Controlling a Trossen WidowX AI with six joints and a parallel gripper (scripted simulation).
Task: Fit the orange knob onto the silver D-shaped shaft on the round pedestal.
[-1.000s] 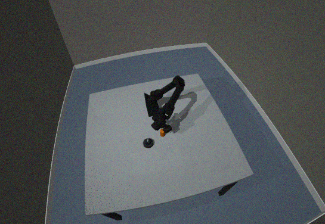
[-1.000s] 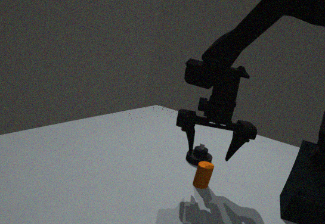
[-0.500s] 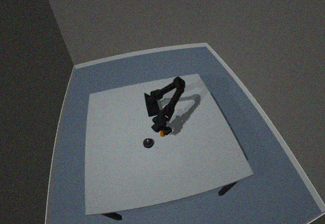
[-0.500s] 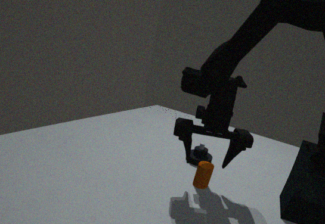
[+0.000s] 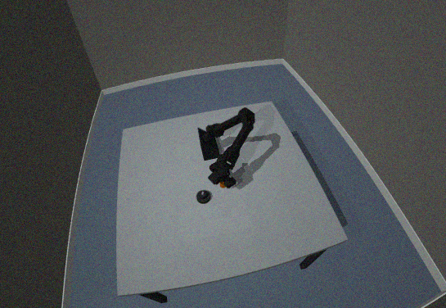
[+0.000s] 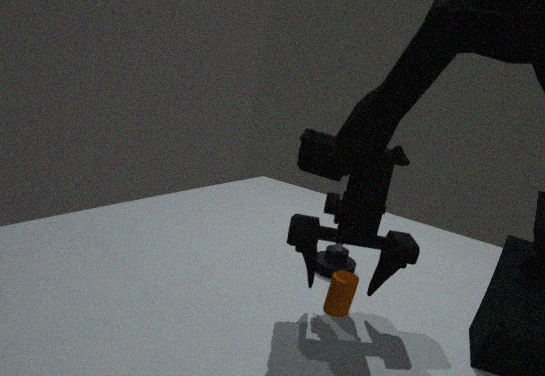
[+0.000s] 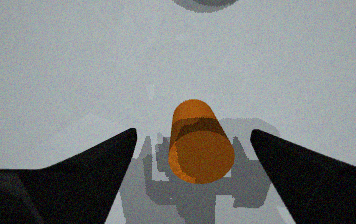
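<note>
Now: gripper tip 10 mm below the orange knob. Round my gripper tip: round dark pedestal (120 mm to the right, 70 mm ahead).
</note>
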